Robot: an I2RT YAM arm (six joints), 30 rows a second.
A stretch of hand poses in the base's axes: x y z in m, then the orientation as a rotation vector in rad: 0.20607, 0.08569, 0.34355, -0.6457, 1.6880, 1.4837; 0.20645, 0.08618, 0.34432, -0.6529, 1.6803, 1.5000; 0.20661, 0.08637, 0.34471, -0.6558, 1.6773, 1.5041; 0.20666, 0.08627, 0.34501, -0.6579, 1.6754, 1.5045; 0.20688, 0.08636, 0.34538, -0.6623, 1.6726, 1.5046; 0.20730, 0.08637, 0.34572, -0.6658, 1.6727, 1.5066; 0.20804, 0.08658, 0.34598, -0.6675, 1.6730, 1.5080; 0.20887, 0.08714, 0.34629, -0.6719, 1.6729, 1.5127; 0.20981, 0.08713, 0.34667, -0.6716, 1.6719, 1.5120; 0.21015, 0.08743, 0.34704, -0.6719, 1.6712, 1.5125; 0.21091, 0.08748, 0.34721, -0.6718, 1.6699, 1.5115; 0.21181, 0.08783, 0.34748, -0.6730, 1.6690, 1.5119; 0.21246, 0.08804, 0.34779, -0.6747, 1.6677, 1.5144; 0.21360, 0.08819, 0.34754, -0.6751, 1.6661, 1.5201; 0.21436, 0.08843, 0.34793, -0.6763, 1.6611, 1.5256; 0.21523, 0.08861, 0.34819, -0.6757, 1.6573, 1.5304
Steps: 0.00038, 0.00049, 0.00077, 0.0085, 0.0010, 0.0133; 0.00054, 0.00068, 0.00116, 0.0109, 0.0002, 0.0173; 0.00059, 0.00058, 0.00146, 0.0114, -0.0015, 0.0186; 0.00081, 0.00067, 0.00183, 0.0116, -0.0047, 0.0212; 0.00123, 0.00068, 0.00217, 0.0110, -0.0047, 0.0247; 0.00197, 0.00089, 0.00243, 0.0108, -0.0043, 0.0266; 0.00280, 0.00145, 0.00274, 0.0111, -0.0033, 0.0322; 0.00374, 0.00144, 0.00312, 0.0115, -0.0043, 0.0315; 0.00408, 0.00174, 0.00349, 0.0121, -0.0046, 0.0319; 0.00484, 0.00179, 0.00366, 0.0125, -0.0059, 0.0311; 0.00574, 0.00214, 0.00393, 0.0127, -0.0067, 0.0320; 0.00639, 0.00235, 0.00424, 0.0139, -0.0068, 0.0344; 0.00753, 0.00250, 0.00399, 0.0169, -0.0050, 0.0379; 0.00829, 0.00274, 0.00438, 0.0217, -0.0058, 0.0413; 0.00916, 0.00292, 0.00464, 0.0260, -0.0056, 0.0434
